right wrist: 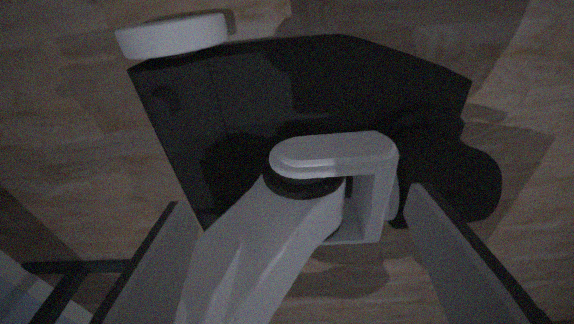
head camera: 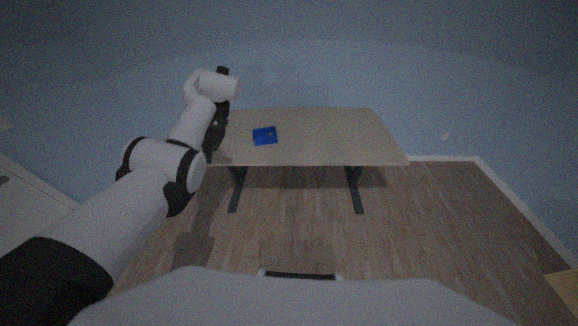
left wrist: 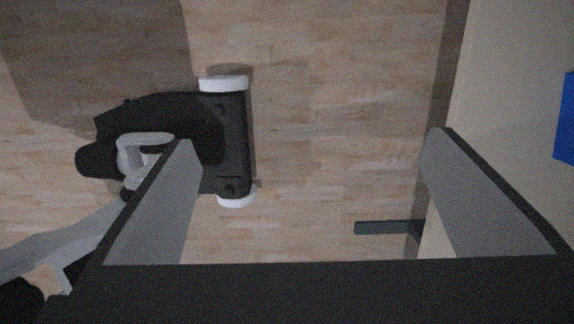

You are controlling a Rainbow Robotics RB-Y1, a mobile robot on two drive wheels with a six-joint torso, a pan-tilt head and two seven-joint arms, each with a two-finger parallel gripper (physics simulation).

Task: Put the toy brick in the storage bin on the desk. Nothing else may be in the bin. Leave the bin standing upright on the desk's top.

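Frame: origin at the robot's base, x right, y up, z back, level; centimetres.
Seen in the pictures: left gripper, between the fingertips: (head camera: pixel 213 152) (left wrist: pixel 308 149); right gripper, between the fingertips: (right wrist: pixel 297 207).
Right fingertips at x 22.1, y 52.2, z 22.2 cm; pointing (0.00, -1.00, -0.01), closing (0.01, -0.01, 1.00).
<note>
Offsets run from my right fingertips to a thing's top centre. Level surfaces: height alone.
A blue storage bin @[dx -49.2, dy +27.4, dz -103.7 cm] (head camera: pixel 262 139) (left wrist: pixel 565 120) stands upright on the desk @[dy +19.9 cm] (head camera: pixel 330 137) (left wrist: pixel 510 90), left of the desk's middle in the head view; part of it shows at the right edge of the left wrist view. A small yellowish thing @[dx -45.5, dy +24.7, dz -105.1 cm] (head camera: pixel 270 133) lies inside the bin; its shape is too small to tell. No separate toy brick can be made out. My left gripper (head camera: pixel 209 158) (left wrist: pixel 308 149) is open and empty, left of the bin in the head view, near the desk's left side. My right gripper (right wrist: pixel 297 207) is open and empty; the robot's own body is below it.
My wheeled base (left wrist: pixel 235 145) (right wrist: pixel 240 100) stands on the wood floor @[dy -52.1 cm] (head camera: pixel 300 230), apart from the desk's near edge. Two dark desk legs (head camera: pixel 237 190) (head camera: pixel 354 190) show under the top. A blue wall (head camera: pixel 425 90) rises behind the desk. A yellowish surface (head camera: pixel 565 290) shows at the lower right.
</note>
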